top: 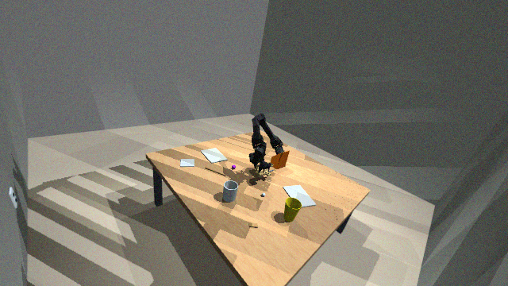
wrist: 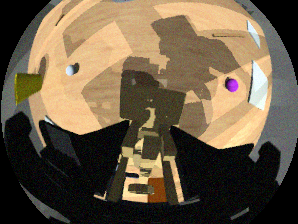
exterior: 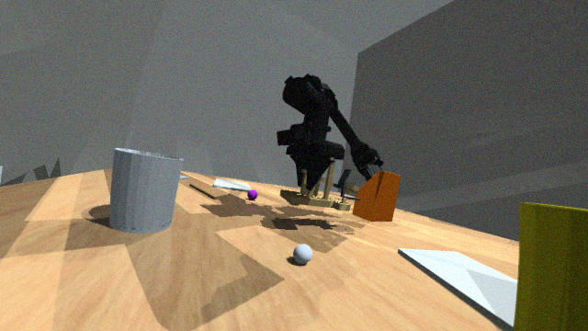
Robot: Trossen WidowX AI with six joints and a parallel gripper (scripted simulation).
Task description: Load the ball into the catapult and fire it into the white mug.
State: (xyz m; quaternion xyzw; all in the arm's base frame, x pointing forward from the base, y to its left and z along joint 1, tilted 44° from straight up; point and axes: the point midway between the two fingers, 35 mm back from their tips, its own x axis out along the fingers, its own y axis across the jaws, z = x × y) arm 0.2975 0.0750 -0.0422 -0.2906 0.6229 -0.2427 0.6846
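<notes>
My gripper tip is 5 cm below the frame and 4 cm past it. Round my gripper tip: purple ball: 18 cm to the right, 9 cm ahead, 6 cm below; wooden catapult: 7 cm behind, 2 cm to the left, 2 cm above; white ball: 18 cm to the left, 7 cm below, 6 cm ahead.
</notes>
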